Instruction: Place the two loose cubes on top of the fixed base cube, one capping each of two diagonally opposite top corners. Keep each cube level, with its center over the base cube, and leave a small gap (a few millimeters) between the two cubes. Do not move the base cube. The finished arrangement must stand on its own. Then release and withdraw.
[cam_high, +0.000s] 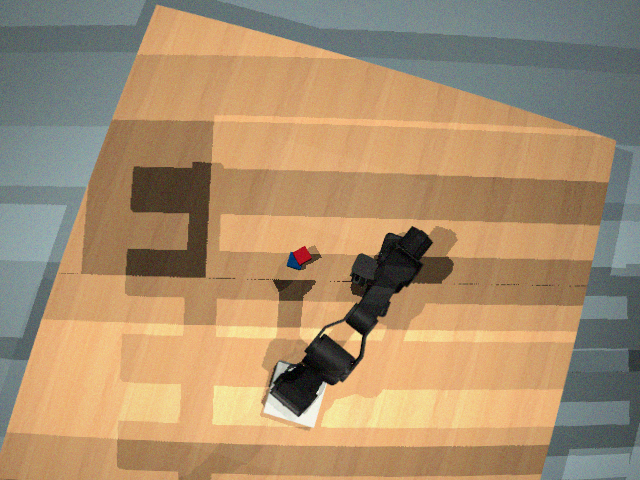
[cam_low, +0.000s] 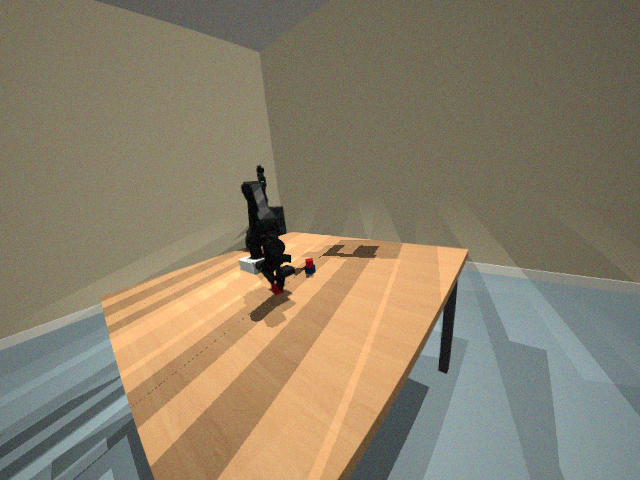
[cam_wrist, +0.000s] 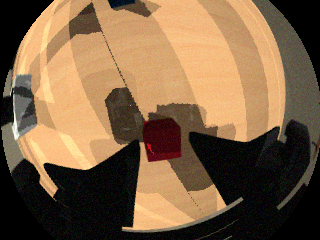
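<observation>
The blue cube lies 21 cm to the left of my gripper tip and 1 cm behind it.
</observation>
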